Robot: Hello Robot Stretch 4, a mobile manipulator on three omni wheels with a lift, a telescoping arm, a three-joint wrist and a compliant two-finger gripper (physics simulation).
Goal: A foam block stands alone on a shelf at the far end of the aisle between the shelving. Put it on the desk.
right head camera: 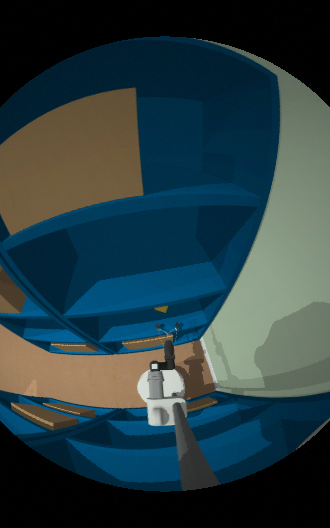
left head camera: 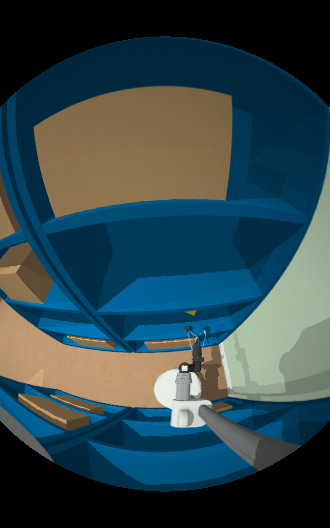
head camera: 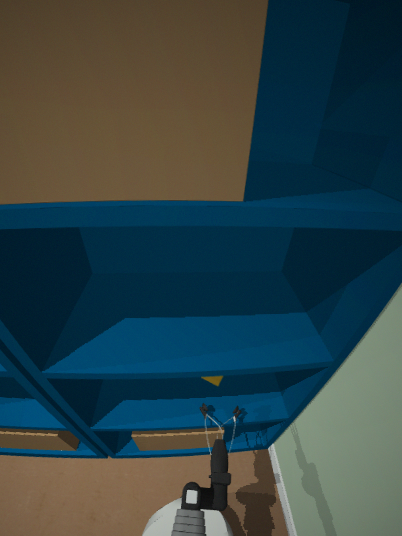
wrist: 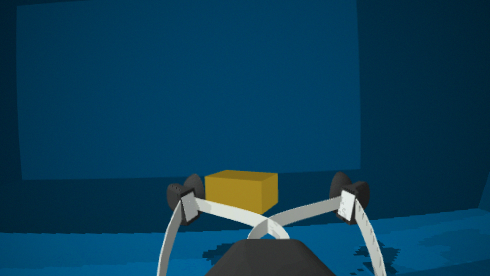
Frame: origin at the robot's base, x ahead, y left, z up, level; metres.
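Seen in the pictures: gripper, between the fingertips: (right head camera: 166, 322) (left head camera: 196, 324) (head camera: 220, 404) (wrist: 266, 189).
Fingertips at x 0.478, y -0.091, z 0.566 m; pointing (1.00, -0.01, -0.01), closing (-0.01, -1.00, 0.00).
Pixels of each thing's top centre, then the offset from my fingertips to it.
- yellow foam block, centre of its top: (wrist: 241, 174) (head camera: 213, 372) (right head camera: 160, 304) (left head camera: 190, 307) dy +0.034, dx +0.153, dz -0.015 m
- cardboard box, centre of its top: (head camera: 178, 404) (left head camera: 169, 326) (right head camera: 144, 325) dy +0.196, dx +0.081, dz -0.247 m
- large box, centre of its top: (head camera: 99, 5) (left head camera: 131, 107) (right head camera: 61, 123) dy +0.283, dx +0.069, dz +1.124 m
The yellow foam block (head camera: 213, 381) (left head camera: 191, 313) (right head camera: 161, 309) (wrist: 235, 192) sits inside a blue shelf compartment; in the head views the board above hides part of it. My gripper (head camera: 220, 412) (left head camera: 197, 329) (right head camera: 168, 326) (wrist: 266, 189) is open and empty, its fingers wide apart at the front of that compartment. In the wrist view the block shows beyond the fingertips, between them but closer to the left one. The bands of the fingers cover its lower edge. The desk does not show in these views.
The blue shelving (head camera: 190, 374) has a board above the block's compartment and side panels. A cardboard box (head camera: 175, 441) lies in the compartment below. A large box (head camera: 125, 100) stands on a higher shelf. A green wall (head camera: 365, 400) is at the right. More shelving (left head camera: 150, 462) stands behind the robot.
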